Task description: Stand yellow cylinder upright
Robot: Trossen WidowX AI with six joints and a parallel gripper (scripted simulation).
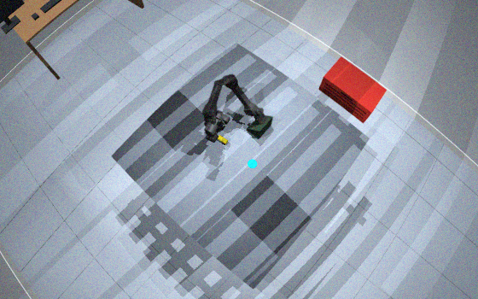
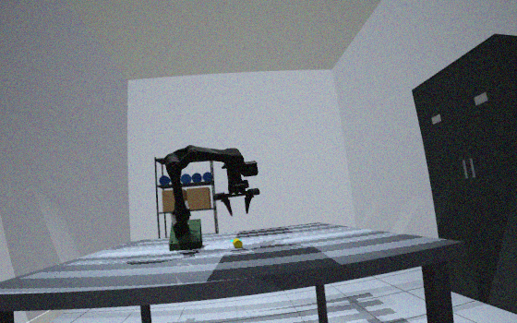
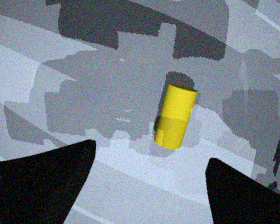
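My gripper tip is now 20 mm past the yellow tall cylinder, 10 mm to the right of it and 120 mm above it. From my gripper tip the other things lie so: cyan circle: 10 mm ahead, 260 mm to the left, 130 mm below.
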